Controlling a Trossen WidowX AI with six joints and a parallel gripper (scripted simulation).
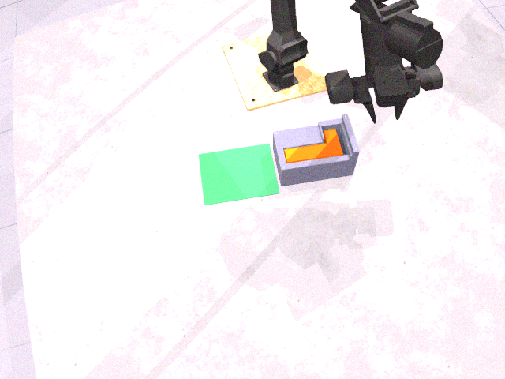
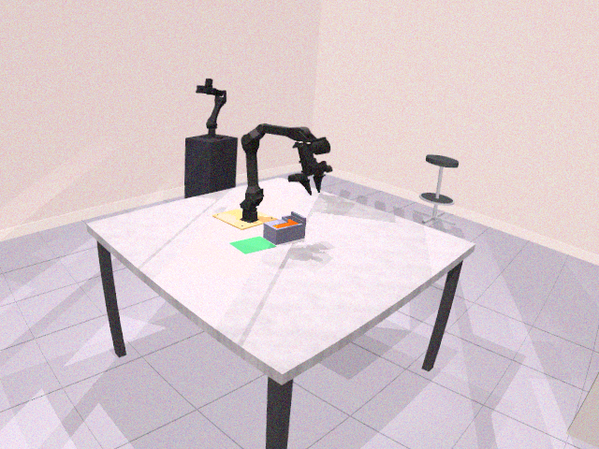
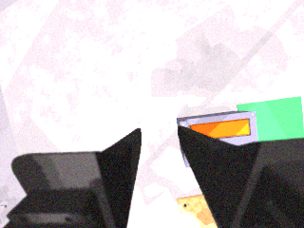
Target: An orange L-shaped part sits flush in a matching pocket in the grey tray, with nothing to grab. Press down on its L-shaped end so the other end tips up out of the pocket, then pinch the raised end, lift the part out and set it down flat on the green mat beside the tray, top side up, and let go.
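My gripper tip is now 14 cm above the orange L-shaped part, 8 cm to the left of it and 8 cm past it. The rest, counted from my gripper tip: grey tray: 20 cm below, 9 cm to the right, 8 cm behind; then green mat: 23 cm to the right, 20 cm below, 13 cm behind.
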